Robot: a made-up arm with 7 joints. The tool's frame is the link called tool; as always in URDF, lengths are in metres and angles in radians.
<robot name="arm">
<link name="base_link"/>
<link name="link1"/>
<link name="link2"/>
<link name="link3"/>
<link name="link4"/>
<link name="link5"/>
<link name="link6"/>
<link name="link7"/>
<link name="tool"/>
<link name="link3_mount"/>
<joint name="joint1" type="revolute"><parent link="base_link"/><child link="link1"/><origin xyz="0 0 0.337"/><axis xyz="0 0 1"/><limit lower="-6.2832" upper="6.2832"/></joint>
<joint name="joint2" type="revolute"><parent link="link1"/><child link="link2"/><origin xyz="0 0 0" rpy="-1.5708 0 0"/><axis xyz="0 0 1"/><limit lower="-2.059" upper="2.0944"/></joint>
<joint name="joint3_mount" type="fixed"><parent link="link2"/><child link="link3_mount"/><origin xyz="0 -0.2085 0"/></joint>
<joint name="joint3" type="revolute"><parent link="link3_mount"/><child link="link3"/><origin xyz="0 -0.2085 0" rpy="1.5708 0 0"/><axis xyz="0 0 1"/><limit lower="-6.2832" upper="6.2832"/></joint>
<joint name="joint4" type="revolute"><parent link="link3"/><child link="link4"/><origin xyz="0.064 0 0" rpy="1.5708 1.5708 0"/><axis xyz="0 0 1"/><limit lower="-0.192" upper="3.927"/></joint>
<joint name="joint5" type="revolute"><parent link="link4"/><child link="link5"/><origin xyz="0.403 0.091 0" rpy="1.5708 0 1.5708"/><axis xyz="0 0 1"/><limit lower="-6.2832" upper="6.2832"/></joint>
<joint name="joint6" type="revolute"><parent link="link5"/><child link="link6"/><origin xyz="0 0 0" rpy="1.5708 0 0"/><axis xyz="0 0 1"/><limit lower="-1.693" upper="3.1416"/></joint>
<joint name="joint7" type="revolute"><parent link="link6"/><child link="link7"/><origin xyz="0.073 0.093 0" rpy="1.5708 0 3.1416"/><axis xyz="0 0 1"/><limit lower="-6.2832" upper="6.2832"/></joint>
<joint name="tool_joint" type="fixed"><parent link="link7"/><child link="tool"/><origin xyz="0 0 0" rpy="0 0 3.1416"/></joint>
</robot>
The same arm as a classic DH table. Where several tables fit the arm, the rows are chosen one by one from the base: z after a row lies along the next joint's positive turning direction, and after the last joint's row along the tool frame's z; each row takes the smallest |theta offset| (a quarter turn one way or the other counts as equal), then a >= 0, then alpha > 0; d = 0 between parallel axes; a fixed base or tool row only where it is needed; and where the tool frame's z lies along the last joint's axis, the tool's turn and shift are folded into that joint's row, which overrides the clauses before.
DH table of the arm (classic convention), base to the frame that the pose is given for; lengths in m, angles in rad. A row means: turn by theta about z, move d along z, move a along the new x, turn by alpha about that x. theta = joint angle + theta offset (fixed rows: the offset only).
joint1: a 0  alpha -1.5708  d 0.337  theta_offset 0
joint2: a 0  alpha 1.5708  d 0  theta_offset 0
joint3: a 0.064  alpha 1.5708  d 0.417  theta_offset 0
joint4: a 0.091  alpha 1.5708  d 0  theta_offset 0
joint5: a 0  alpha 1.5708  d 0.403  theta_offset 0
joint6: a 0.073  alpha -1.5708  d 0  theta_offset 0
joint7: a 0  alpha 0  d 0.093  theta_offset 0
Joint limits (rad, base to tool): -6.2832..6.2832 -2.059..2.0944 -6.2832..6.2832 -0.192..3.927 -6.2832..6.2832 -1.693..3.1416 -6.2832..6.2832

